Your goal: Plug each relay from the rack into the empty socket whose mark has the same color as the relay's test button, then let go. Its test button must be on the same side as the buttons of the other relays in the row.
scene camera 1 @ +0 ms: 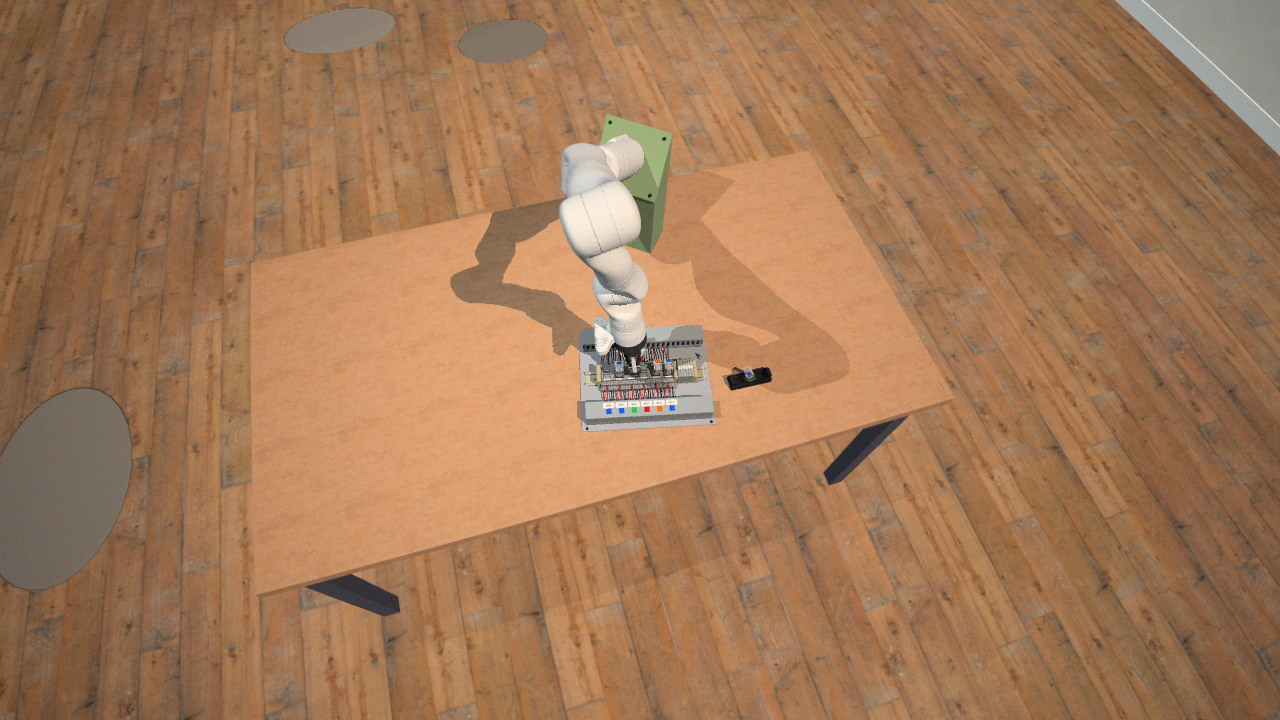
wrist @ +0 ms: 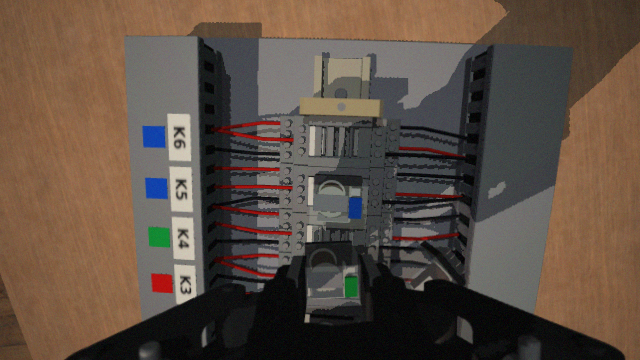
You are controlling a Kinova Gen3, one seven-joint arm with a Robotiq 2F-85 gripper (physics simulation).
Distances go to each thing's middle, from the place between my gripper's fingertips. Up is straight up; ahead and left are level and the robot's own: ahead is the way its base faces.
My hand is 70 mm to the left of the yellowish end stop (wrist: 308, 106), 50 mm past it and 30 mm above it. From my hand the other things lie so: grey panel (scene camera 1: 588, 360) (60 mm below, 20 mm to the left, 20 mm ahead).
